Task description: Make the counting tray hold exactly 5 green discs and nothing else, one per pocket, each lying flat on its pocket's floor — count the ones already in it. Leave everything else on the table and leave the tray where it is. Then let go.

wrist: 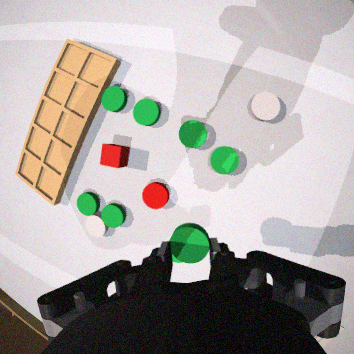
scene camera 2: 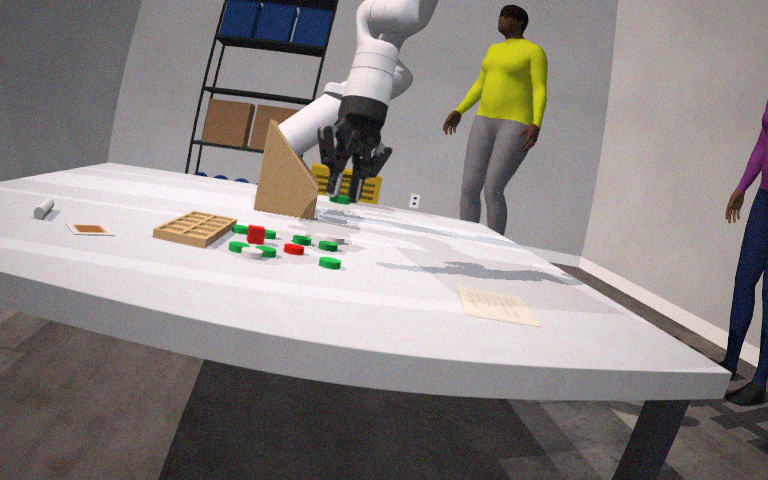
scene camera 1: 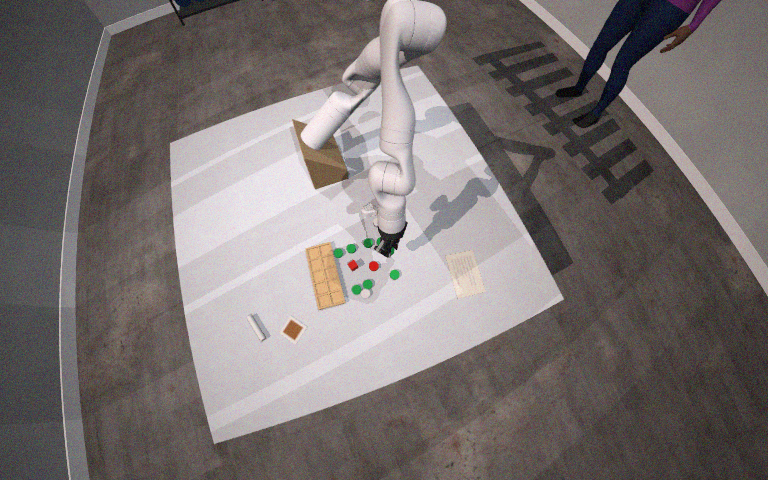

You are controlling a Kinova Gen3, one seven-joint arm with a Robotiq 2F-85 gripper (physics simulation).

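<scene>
The wooden counting tray (scene camera 1: pixel 338 283) (scene camera 2: pixel 181 238) (wrist: pixel 86 127) has two rows of pockets, and all look empty. My gripper (scene camera 1: pixel 385 252) (scene camera 2: pixel 344 195) (wrist: pixel 189 250) is shut on a green disc, held above the table right of the tray. This held green disc (scene camera 2: pixel 339 199) (wrist: pixel 189 237) shows between the fingertips. Several green discs lie on the table: one green disc (wrist: pixel 114 98) near the tray, others (wrist: pixel 146 111) (wrist: pixel 192 134) (wrist: pixel 224 160) farther along, and a pair (wrist: pixel 88 203) (wrist: pixel 113 215). Another green disc (scene camera 1: pixel 394 274) (scene camera 2: pixel 329 263) is hidden in the wrist view.
A red cube (scene camera 1: pixel 352 264) (scene camera 2: pixel 255 234) (wrist: pixel 114 155), a red disc (scene camera 1: pixel 373 266) (scene camera 2: pixel 293 249) (wrist: pixel 155 195) and two white discs (wrist: pixel 265 105) (wrist: pixel 95 226) lie among them. A white cylinder (scene camera 1: pixel 256 328), a brown-centred tile (scene camera 1: pixel 293 329), paper (scene camera 1: pixel 465 274) and a wooden wedge (scene camera 2: pixel 286 186) stand farther off.
</scene>
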